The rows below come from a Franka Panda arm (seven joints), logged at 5 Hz.
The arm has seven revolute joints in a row. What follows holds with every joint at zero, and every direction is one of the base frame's. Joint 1 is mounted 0.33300 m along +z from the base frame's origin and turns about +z. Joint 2 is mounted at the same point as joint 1 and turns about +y. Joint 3 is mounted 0.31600 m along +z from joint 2 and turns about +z. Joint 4 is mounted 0.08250 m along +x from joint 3 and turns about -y. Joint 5 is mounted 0.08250 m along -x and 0.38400 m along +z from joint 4 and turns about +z. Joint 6 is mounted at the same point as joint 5 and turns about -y. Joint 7 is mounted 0.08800 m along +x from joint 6 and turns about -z. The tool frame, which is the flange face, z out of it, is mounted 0.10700 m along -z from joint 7; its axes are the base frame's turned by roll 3.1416, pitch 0.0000 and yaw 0.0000 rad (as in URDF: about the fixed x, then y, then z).
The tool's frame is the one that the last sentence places.
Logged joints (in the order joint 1, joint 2, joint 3, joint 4, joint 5, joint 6, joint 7), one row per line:
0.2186, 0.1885, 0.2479, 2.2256, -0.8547, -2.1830, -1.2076
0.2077, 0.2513, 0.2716, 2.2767, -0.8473, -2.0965, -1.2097
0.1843, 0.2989, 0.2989, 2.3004, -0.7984, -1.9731, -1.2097
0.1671, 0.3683, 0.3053, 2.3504, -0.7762, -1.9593, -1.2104
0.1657, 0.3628, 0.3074, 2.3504, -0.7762, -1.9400, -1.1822
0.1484, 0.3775, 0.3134, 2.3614, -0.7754, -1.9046, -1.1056
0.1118, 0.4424, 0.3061, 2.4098, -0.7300, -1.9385, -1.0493
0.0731, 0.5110, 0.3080, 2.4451, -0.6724, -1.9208, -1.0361
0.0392, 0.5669, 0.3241, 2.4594, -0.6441, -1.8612, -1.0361
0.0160, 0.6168, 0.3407, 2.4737, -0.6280, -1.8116, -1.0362
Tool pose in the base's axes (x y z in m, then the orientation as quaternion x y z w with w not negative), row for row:
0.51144, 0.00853, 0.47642, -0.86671, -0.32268, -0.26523, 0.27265
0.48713, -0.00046, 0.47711, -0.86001, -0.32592, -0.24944, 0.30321
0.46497, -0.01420, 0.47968, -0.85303, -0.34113, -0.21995, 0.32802
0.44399, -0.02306, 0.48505, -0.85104, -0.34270, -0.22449, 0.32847
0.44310, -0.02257, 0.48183, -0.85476, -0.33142, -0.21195, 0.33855
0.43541, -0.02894, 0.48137, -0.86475, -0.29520, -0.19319, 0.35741
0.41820, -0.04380, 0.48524, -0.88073, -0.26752, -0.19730, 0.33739
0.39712, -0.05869, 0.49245, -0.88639, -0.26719, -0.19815, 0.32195
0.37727, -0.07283, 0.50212, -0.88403, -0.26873, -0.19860, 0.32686
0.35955, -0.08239, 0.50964, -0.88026, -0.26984, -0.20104, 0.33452
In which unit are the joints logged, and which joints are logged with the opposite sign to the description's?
The joints are logged in radians. Opposite sign: joint 2, joint 3, joint 4, joint 5, joint 6.
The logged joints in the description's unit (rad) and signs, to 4 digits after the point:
0.2186, -0.1885, -0.2479, -2.2256, 0.8547, 2.1830, -1.2076
0.2077, -0.2513, -0.2716, -2.2767, 0.8473, 2.0965, -1.2097
0.1843, -0.2989, -0.2989, -2.3004, 0.7984, 1.9731, -1.2097
0.1671, -0.3683, -0.3053, -2.3504, 0.7762, 1.9593, -1.2104
0.1657, -0.3628, -0.3074, -2.3504, 0.7762, 1.9400, -1.1822
0.1484, -0.3775, -0.3134, -2.3614, 0.7754, 1.9046, -1.1056
0.1118, -0.4424, -0.3061, -2.4098, 0.7300, 1.9385, -1.0493
0.0731, -0.5110, -0.3080, -2.4451, 0.6724, 1.9208, -1.0361
0.0392, -0.5669, -0.3241, -2.4594, 0.6441, 1.8612, -1.0361
0.0160, -0.6168, -0.3407, -2.4737, 0.6280, 1.8116, -1.0362

